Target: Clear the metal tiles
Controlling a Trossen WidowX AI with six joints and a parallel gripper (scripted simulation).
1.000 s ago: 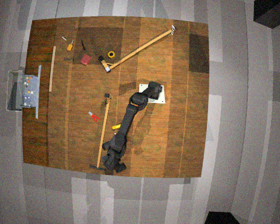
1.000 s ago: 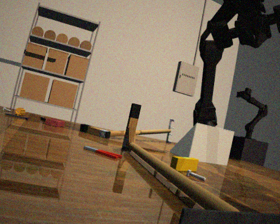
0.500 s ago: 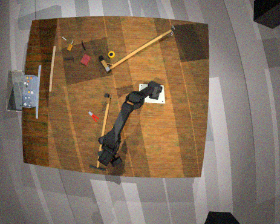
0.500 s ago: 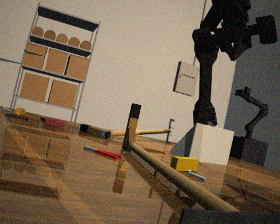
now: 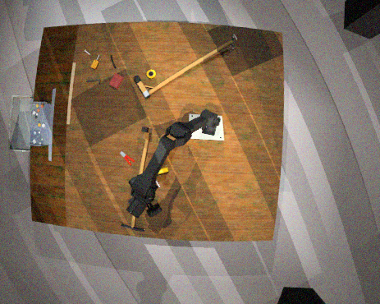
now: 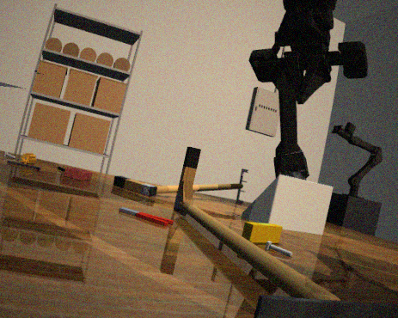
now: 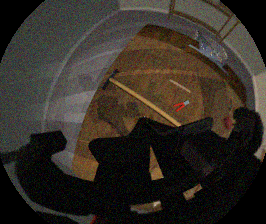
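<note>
Now: gripper tip 17 cm above the long scraper, 7 cm short of it and 3 cm to the left of it. Round my gripper tip: yellow block: 21 cm below, 11 cm to the right, 3 cm behind; then yellow tape roll: 63 cm to the right, 22 cm below, 13 cm ahead; then red-handled tool: 23 cm below, 18 cm ahead, 14 cm to the right.
</note>
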